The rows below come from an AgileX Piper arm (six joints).
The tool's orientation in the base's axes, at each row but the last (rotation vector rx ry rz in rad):
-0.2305, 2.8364, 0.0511
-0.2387, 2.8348, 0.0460
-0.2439, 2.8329, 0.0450
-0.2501, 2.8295, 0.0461
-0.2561, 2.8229, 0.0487
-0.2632, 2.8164, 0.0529
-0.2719, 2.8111, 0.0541
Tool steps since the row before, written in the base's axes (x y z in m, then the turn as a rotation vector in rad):
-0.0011, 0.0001, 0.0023, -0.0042, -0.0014, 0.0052
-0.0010, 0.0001, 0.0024, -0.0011, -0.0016, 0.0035
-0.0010, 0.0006, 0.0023, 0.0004, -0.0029, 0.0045
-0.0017, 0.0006, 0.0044, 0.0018, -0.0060, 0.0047
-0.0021, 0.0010, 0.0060, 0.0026, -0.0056, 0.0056
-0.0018, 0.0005, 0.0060, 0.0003, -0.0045, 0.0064
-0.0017, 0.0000, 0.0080, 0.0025, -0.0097, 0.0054
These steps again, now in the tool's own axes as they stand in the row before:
0.0003, 0.0003, -0.0025, 0.0027, -0.0006, -0.0063
0.0002, 0.0003, -0.0026, 0.0003, -0.0014, -0.0038
0.0002, 0.0008, -0.0025, -0.0012, -0.0029, -0.0043
0.0002, 0.0009, -0.0047, -0.0021, -0.0062, -0.0043
0.0000, 0.0014, -0.0063, -0.0032, -0.0059, -0.0049
-0.0003, 0.0009, -0.0062, -0.0015, -0.0044, -0.0063
-0.0009, 0.0004, -0.0081, -0.0023, -0.0100, -0.0050

